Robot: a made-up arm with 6 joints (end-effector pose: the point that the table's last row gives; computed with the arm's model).
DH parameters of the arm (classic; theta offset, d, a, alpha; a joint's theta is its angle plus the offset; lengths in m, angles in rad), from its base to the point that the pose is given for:
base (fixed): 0 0 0 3.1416
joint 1: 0 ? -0.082 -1.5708
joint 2: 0 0.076 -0.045 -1.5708
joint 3: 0 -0.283 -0.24 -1.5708
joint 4: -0.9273 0 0.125 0
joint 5: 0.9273 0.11 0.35 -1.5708
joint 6: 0.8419 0 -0.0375 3.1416
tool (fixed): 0.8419 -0.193 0 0
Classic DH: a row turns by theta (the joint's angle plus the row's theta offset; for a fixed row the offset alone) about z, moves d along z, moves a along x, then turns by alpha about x.
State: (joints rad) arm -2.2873 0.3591 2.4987 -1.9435 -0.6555 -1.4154
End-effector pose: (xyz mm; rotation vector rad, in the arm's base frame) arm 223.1 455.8 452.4 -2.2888 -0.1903 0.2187
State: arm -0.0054 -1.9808 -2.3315 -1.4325 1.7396 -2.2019
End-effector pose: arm -543.9 -85.4 408.3 0.0202 1.7704 -0.3022
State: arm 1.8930 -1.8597 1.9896 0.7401 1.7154 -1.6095
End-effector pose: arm -400.0 561.6 277.7 -1.3817 -0.4530 -2.3563
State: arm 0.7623 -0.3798 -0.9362 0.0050 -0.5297 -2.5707
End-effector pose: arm -156.8 -163.1 44.2 -0.0951 0.4235 0.9385
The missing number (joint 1, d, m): -0.262
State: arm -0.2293 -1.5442 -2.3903 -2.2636 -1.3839 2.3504
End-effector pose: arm -452.4 294.1 -357.4 0.3717 -1.1921 0.4954
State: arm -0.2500 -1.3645 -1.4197 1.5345 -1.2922 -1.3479
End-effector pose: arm -606.8 -345.9 72.3 -0.0239 1.4064 -0.0163
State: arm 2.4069 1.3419 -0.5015 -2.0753 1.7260 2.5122
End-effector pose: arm -189.0 -146.5 250.6 -0.3566 1.6395 0.5383
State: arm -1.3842 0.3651 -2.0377 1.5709 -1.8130 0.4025
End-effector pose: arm 356.7 -1.6 -179.1 0.3273 -0.1214 -1.0852
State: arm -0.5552 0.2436 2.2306 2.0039 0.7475 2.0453
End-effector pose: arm 531.8 -414.2 -32.0 -1.8497 -2.1642 -0.1285
